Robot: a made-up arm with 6 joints. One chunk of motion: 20 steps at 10 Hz.
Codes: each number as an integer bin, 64 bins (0 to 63) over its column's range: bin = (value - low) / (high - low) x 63, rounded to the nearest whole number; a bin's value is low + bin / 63 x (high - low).
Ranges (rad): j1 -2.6..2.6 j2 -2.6..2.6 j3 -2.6..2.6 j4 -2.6..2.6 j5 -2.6..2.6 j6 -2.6..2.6
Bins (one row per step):
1: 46 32 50 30 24 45
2: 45 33 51 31 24 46
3: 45 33 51 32 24 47
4: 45 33 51 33 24 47
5: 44 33 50 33 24 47
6: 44 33 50 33 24 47
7: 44 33 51 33 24 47
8: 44 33 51 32 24 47
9: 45 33 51 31 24 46
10: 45 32 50 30 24 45
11: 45 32 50 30 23 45
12: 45 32 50 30 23 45
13: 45 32 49 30 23 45
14: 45 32 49 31 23 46
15: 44 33 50 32 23 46
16: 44 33 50 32 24 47
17: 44 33 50 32 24 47
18: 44 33 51 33 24 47
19: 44 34 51 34 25 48
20: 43 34 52 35 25 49
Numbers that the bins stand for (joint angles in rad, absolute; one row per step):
1: 1.1968 0.0413 1.5270 -0.1238 -0.6190 1.1143
2: 1.1143 0.1238 1.6095 -0.0413 -0.6190 1.1968
3: 1.1143 0.1238 1.6095 0.0413 -0.6190 1.2794
4: 1.1143 0.1238 1.6095 0.1238 -0.6190 1.2794
5: 1.0317 0.1238 1.5270 0.1238 -0.6190 1.2794
6: 1.0317 0.1238 1.5270 0.1238 -0.6190 1.2794
7: 1.0317 0.1238 1.6095 0.1238 -0.6190 1.2794
8: 1.0317 0.1238 1.6095 0.0413 -0.6190 1.2794
9: 1.1143 0.1238 1.6095 -0.0413 -0.6190 1.1968
10: 1.1143 0.0413 1.5270 -0.1238 -0.6190 1.1143
11: 1.1143 0.0413 1.5270 -0.1238 -0.7016 1.1143
12: 1.1143 0.0413 1.5270 -0.1238 -0.7016 1.1143
13: 1.1143 0.0413 1.4444 -0.1238 -0.7016 1.1143
14: 1.1143 0.0413 1.4444 -0.0413 -0.7016 1.1968
15: 1.0317 0.1238 1.5270 0.0413 -0.7016 1.1968
16: 1.0317 0.1238 1.5270 0.0413 -0.6190 1.2794
17: 1.0317 0.1238 1.5270 0.0413 -0.6190 1.2794
18: 1.0317 0.1238 1.6095 0.1238 -0.6190 1.2794
19: 1.0317 0.2063 1.6095 0.2063 -0.5365 1.3619
20: 0.9492 0.2063 1.6921 0.2889 -0.5365 1.4444

